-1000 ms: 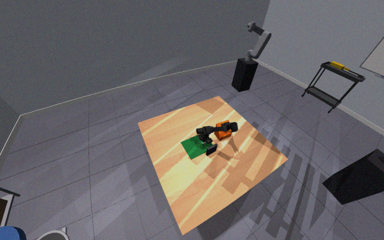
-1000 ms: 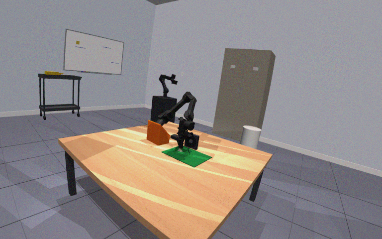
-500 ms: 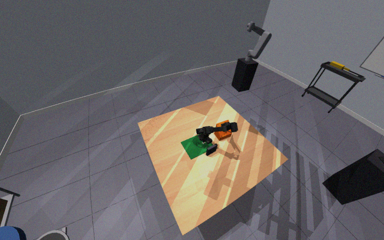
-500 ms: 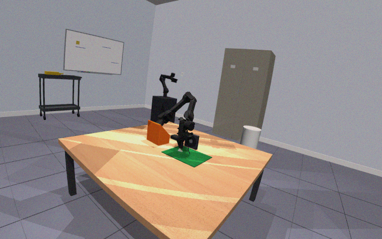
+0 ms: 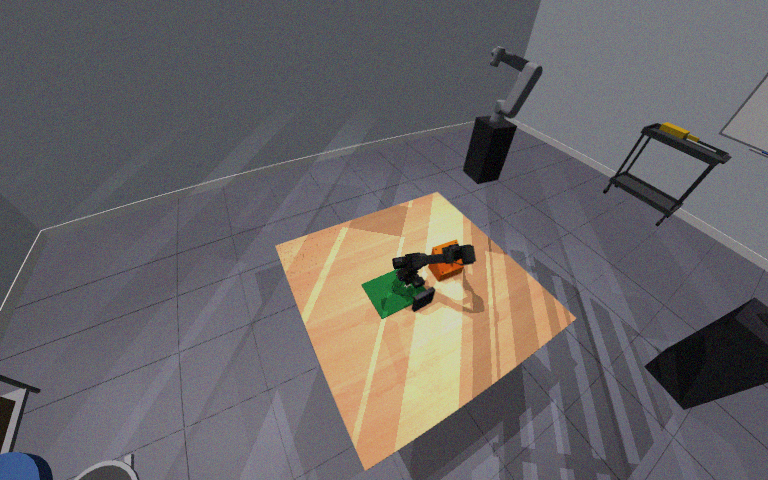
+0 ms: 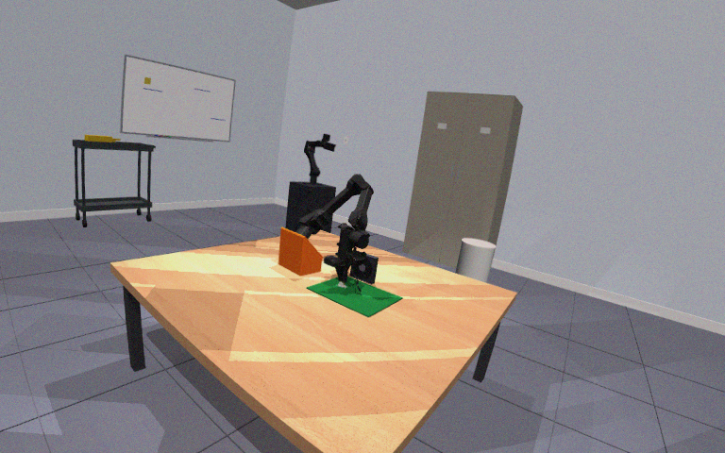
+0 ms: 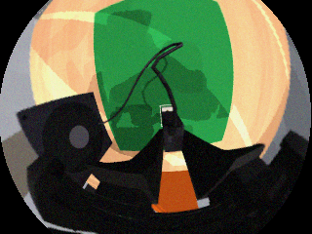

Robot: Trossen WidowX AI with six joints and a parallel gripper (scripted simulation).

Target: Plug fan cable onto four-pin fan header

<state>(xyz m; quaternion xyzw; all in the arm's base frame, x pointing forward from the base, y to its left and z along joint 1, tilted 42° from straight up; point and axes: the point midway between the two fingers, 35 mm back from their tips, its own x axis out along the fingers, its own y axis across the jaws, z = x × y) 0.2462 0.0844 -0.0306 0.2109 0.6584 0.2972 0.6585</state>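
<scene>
Now: the green board 8 cm ahead of my gripper tip and 5 cm below it. From my gripper tip the other things lie so: black four-pin plug 1 cm ahead, 1 cm above; then black fan 13 cm to the left, 2 cm above, 1 cm behind.
</scene>
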